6 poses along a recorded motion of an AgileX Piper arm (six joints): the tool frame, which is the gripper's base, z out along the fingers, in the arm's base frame.
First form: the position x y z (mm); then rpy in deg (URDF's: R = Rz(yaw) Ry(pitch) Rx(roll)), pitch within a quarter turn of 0, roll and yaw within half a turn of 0.
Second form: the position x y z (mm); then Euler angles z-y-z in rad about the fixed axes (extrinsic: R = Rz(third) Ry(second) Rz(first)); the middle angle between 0 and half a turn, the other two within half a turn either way. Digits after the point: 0 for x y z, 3 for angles.
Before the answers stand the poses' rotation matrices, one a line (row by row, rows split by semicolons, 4 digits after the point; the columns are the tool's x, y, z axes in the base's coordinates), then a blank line. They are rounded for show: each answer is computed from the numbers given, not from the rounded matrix.
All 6 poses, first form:
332 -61 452 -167.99 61.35 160.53
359 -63 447 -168.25 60.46 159.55
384 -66 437 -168.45 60.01 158.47
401 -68 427 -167.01 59.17 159.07
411 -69 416 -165.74 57.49 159.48
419 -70 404 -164.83 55.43 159.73
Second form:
-0.4520 0.4982 0.7399; 0.1598 0.8613 -0.4823; -0.8776 -0.0998 -0.4690
-0.4620 0.5081 0.7269; 0.1723 0.8554 -0.4884; -0.8700 -0.1004 -0.4827
-0.4650 0.5209 0.7159; 0.1834 0.8477 -0.4977; -0.8661 -0.1001 -0.4897
-0.4787 0.5284 0.7012; 0.1831 0.8412 -0.5088; -0.8587 -0.1152 -0.4994
-0.5033 0.5343 0.6791; 0.1884 0.8349 -0.5172; -0.8433 -0.1324 -0.5209
-0.5323 0.5365 0.6549; 0.1966 0.8307 -0.5208; -0.8234 -0.1485 -0.5476

332 -61 452 -0.113 2.059 -0.578
359 -63 447 -0.115 2.075 -0.592
384 -66 437 -0.115 2.083 -0.607
401 -68 427 -0.133 2.094 -0.628
411 -69 416 -0.156 2.119 -0.651
419 -70 404 -0.178 2.150 -0.672

